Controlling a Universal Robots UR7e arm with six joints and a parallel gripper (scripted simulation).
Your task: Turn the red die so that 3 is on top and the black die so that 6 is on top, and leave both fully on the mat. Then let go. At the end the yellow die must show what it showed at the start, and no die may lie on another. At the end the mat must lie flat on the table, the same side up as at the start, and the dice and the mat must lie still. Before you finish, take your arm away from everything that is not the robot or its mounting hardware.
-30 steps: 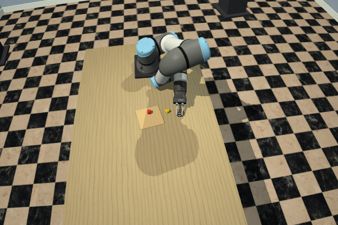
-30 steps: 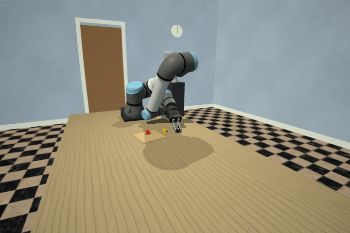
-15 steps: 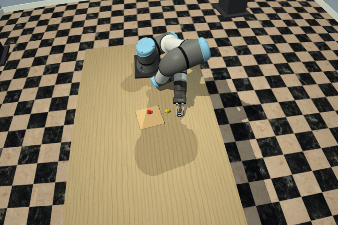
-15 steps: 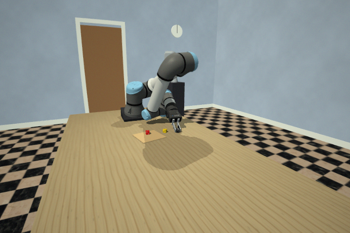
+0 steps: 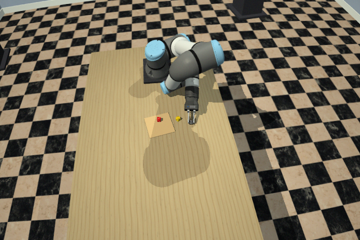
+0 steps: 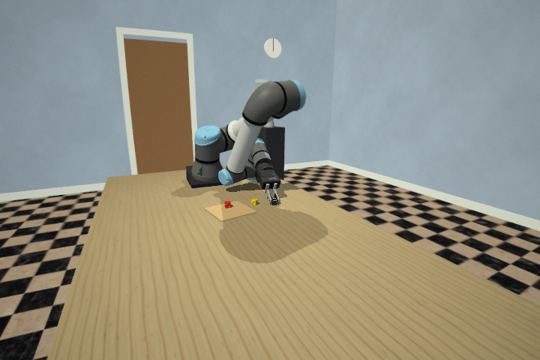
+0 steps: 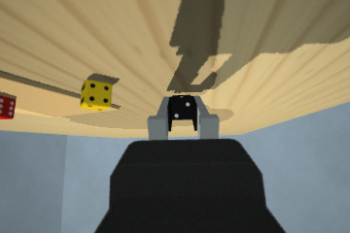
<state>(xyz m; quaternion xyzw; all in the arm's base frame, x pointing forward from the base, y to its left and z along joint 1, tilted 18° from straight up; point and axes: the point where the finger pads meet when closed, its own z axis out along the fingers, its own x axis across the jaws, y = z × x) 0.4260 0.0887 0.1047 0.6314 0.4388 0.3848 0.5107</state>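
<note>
My hand is 4 cm past the yellow die, 6 cm to the left of it and 1 cm above it. From my hand the other things lie so: black die 1 cm ahead, 1 cm below; red die 6 cm behind, 16 cm to the right, 1 cm below; tan mat 3 cm behind, 17 cm to the right, 2 cm below.
</note>
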